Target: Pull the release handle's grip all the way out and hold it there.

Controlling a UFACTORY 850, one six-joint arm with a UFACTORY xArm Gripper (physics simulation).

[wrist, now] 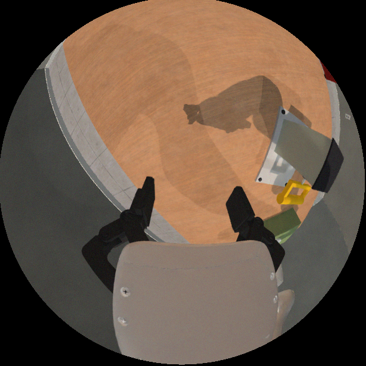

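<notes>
The yellow release handle [291, 200] is at the right of the wrist view. It is a loop with a thick grip bar, beside the lower edge of a light metal plate [266, 169] with dark bolts. A grey-green block [304, 144] with a black end [328, 166] stands over the plate and hides part of it. My gripper [194, 191] is open, with nothing between its fingers. It is to the left of the handle in the view, apart from it and not touching it.
A green block [282, 223] is just below the handle, close to my right finger. Part of a red object [327, 73] shows at the upper right edge. A pale tiled strip [86, 136] borders the wood-coloured surface [150, 75] at the left, next to a dark grey area.
</notes>
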